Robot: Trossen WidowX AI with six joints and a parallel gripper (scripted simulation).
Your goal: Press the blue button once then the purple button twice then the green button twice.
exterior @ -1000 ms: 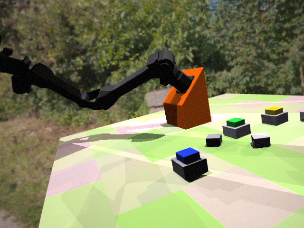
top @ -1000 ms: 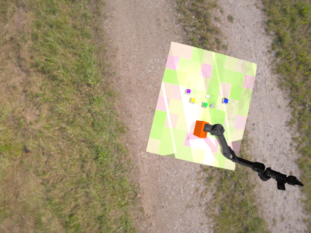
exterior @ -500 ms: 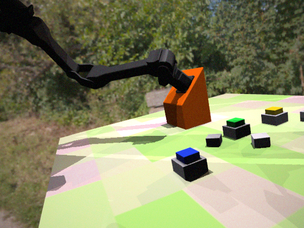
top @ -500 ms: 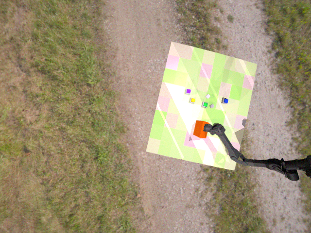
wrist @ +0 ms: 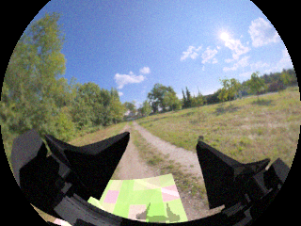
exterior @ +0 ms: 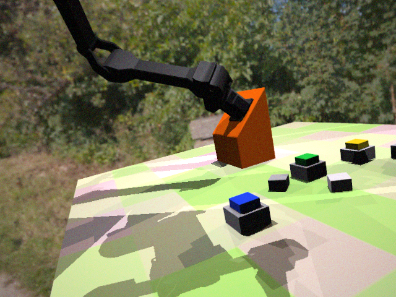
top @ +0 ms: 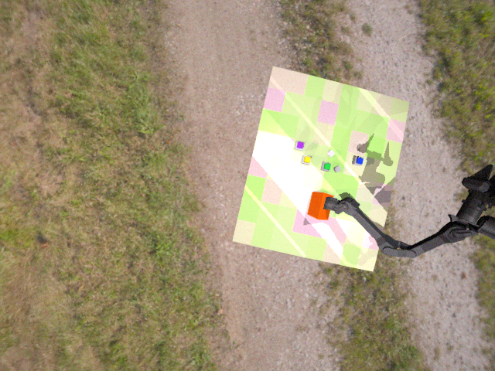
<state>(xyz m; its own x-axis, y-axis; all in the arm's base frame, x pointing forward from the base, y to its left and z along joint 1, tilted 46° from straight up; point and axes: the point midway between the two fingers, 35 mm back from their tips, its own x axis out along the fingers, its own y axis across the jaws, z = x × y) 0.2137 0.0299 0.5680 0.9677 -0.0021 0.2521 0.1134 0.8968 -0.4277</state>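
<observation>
Right now the blue button is 5 cm ahead of my gripper tip, 21 cm to the left of it and 53 cm below it. The rest, counted from my gripper tip: purple button (6 cm ahead, 58 cm to the left, 53 cm below); then yellow button (2 cm behind, 52 cm to the left, 53 cm below); then green button (3 cm behind, 39 cm to the left, 53 cm below).
</observation>
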